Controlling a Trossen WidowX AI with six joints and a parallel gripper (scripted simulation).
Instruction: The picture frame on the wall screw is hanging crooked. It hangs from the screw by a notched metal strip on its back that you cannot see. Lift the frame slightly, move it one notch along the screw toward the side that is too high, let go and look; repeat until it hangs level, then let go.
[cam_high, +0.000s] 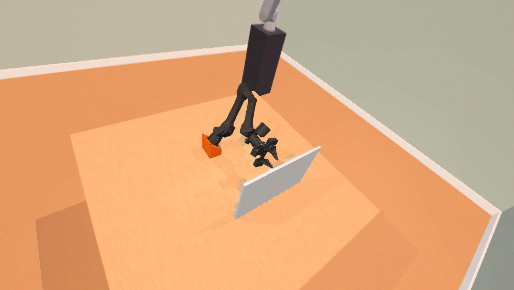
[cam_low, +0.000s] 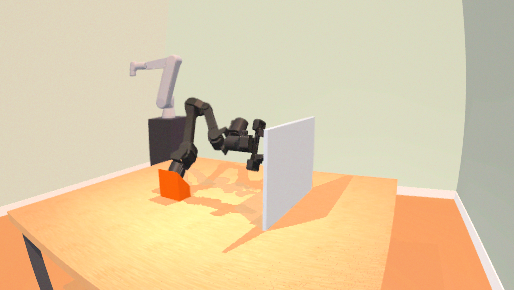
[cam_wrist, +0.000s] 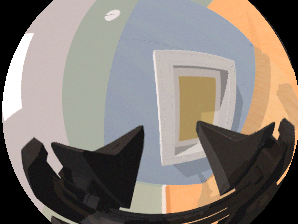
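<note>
Now: the picture frame 5 cm ahead of my gripper tip, 2 cm to the right of it and 5 cm below it. Also, from my gripper tip: wall panel: 6 cm ahead, 2 cm to the right, 6 cm below.
</note>
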